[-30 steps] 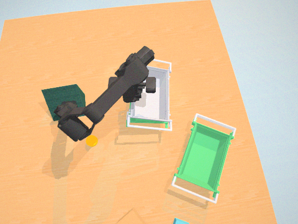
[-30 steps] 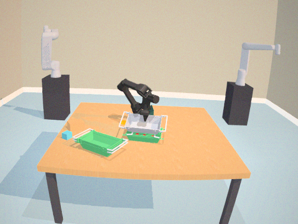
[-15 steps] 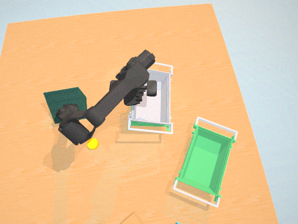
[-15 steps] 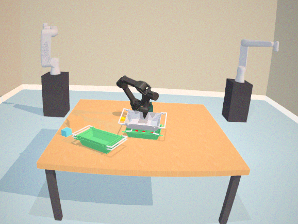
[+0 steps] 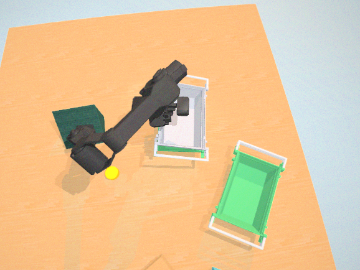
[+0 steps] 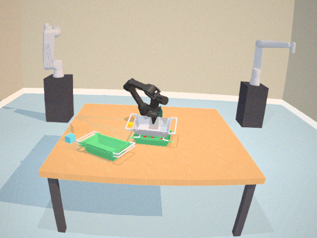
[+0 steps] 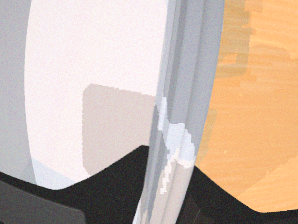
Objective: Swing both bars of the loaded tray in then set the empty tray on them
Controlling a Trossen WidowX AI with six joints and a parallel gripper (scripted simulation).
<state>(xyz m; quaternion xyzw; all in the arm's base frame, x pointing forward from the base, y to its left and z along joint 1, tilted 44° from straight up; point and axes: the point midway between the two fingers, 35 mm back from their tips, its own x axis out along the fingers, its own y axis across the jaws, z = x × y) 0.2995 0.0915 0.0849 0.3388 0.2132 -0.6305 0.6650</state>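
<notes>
Now: the grey tray 70 mm ahead of my gripper tip, 20 mm above it and 10 mm to the right of it. Also, from my gripper tip: yellow disc (220 mm behind, 170 mm to the right, 100 mm below); tan box (540 mm to the right, 80 mm below, 50 mm behind); cyan cube (560 mm to the right, 130 mm ahead, 90 mm below).
</notes>
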